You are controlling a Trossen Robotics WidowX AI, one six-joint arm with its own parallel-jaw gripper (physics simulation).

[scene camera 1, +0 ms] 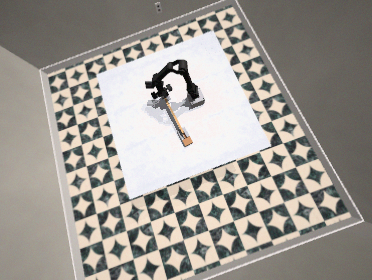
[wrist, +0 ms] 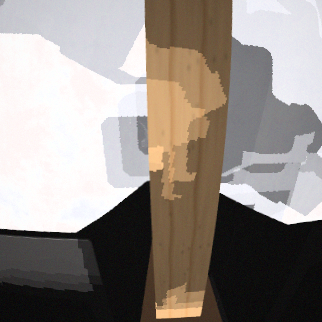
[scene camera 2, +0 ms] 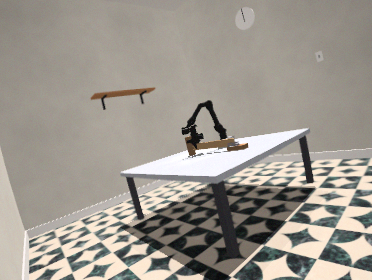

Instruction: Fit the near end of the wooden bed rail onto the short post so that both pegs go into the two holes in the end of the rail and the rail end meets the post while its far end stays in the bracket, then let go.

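Places are measured from the arm's base along level axes (x ahead, y left, z up), in metres.
Where they show: gripper, fingertip midpoint: (wrist: 170,187) (scene camera 2: 197,148); arm's base, link origin: (scene camera 1: 194,95) (scene camera 2: 224,138).
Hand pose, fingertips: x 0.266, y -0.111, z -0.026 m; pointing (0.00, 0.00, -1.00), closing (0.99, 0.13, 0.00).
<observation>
Things, the pixels of their top centre, and the offset from my fingertips. "spot": a spot on its surface instead. Level surfaces: height alone.
- wooden bed rail, top centre: (scene camera 2: 211,140) (scene camera 1: 171,110) 0.183 m left, 0.025 m back, 0.049 m up
- white table, surface height: 0.054 m down
- small wooden base, top centre: (scene camera 2: 236,145) (scene camera 1: 184,136) 0.423 m left, 0.058 m back, 0.019 m down
- short post, surface spot: (scene camera 2: 190,150) spot: 0.063 m right, 0.037 m ahead, 0.004 m down
- darker brown piece, surface spot: (wrist: 147,301) spot: 0.055 m right, 0.007 m back, 0.031 m up
The wooden bed rail (scene camera 1: 175,116) (scene camera 2: 212,144) (wrist: 186,153) runs across the white table (scene camera 1: 226,116) (scene camera 2: 212,166). Its far end sits in the bracket on a small wooden base (scene camera 1: 187,141) (scene camera 2: 238,146). My gripper (scene camera 1: 163,95) (scene camera 2: 196,138) (wrist: 170,187) is shut on the rail near its near end, with a black finger on each side in the wrist view. The short post (scene camera 2: 190,150) stands right at that end, under my gripper. In the wrist view a darker brown piece (wrist: 147,301) shows under the rail's end. The pegs and holes are hidden.
The arm's base (scene camera 1: 196,99) (scene camera 2: 221,133) stands on the table beside the rail's far half. A wall shelf (scene camera 2: 122,93) and a clock (scene camera 2: 244,18) hang on the wall behind. The table's front edge (scene camera 2: 171,176) is well away from the parts.
</observation>
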